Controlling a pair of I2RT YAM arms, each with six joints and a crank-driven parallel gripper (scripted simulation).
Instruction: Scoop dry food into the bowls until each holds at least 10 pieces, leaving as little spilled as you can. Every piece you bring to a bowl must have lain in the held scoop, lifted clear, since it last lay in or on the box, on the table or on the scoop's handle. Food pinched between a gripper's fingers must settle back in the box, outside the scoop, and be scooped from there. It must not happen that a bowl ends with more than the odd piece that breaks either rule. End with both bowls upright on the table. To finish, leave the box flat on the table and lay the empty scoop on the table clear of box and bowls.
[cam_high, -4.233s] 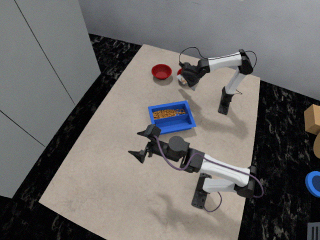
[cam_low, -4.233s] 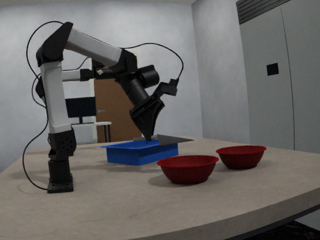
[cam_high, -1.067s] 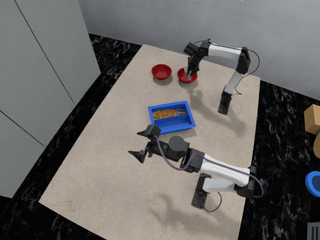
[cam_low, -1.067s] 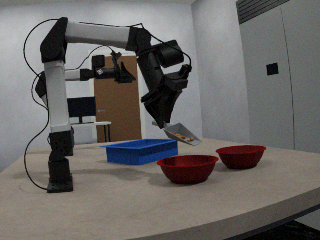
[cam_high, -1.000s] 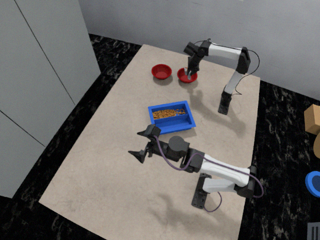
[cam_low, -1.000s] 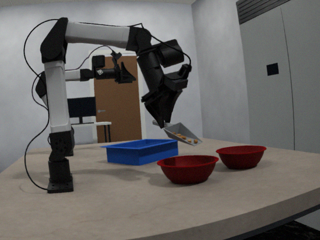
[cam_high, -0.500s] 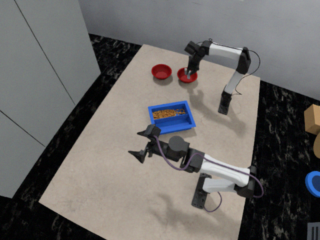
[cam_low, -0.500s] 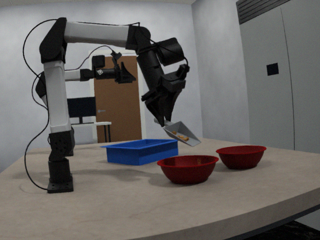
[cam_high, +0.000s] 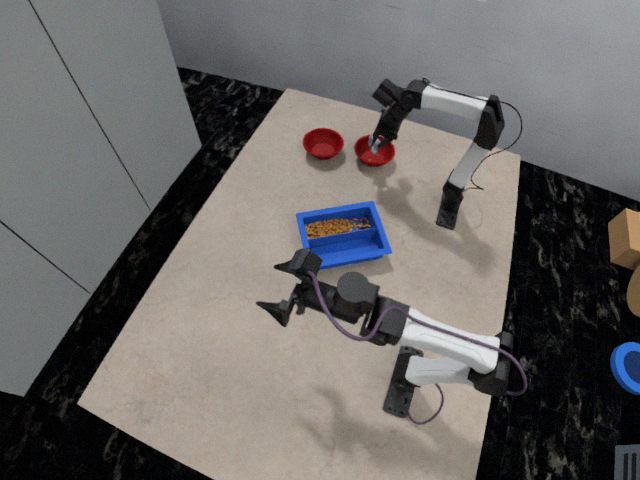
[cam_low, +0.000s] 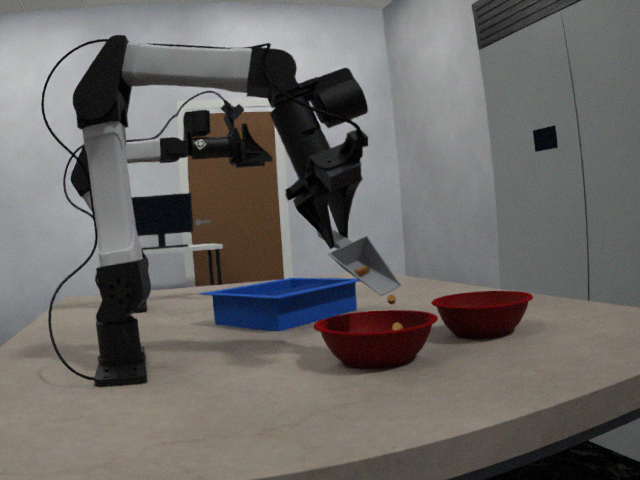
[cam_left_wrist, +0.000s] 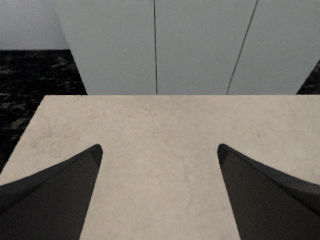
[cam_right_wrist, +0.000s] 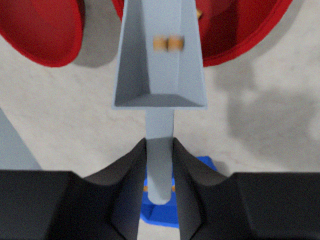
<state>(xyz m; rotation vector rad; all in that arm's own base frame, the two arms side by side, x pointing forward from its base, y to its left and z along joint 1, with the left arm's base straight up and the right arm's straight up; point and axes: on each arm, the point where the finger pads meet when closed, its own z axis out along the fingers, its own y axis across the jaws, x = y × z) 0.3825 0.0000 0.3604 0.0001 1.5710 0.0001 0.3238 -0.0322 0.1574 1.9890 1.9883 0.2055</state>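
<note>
The blue box lies 33 cm to the left of my right hand and 11 cm below it. From my right hand the other things lie so: grey scoop (4 cm to the right, 2 cm below, 1 cm ahead).
</note>
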